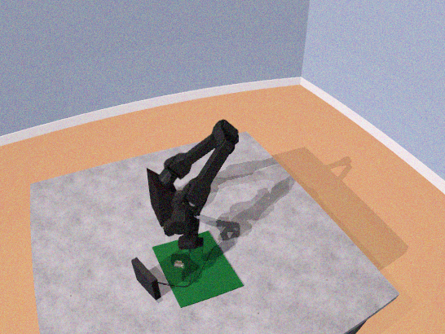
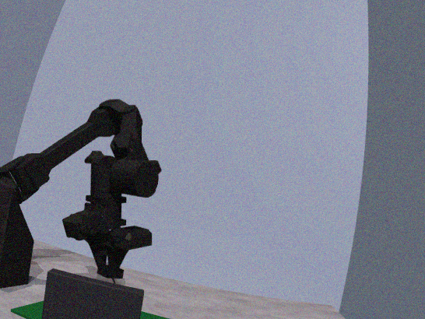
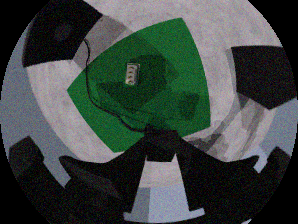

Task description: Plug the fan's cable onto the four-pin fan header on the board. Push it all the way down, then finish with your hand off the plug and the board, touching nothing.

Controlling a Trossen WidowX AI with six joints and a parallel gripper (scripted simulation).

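My gripper tip is 9 cm above the white four-pin header, 8 cm to the left of it and 2 cm short of it. From my gripper tip the other things lie so: black plug 1 cm to the left; green board 10 cm below, 5 cm ahead, 2 cm to the right; black fan 21 cm to the right, 7 cm ahead, 3 cm below.
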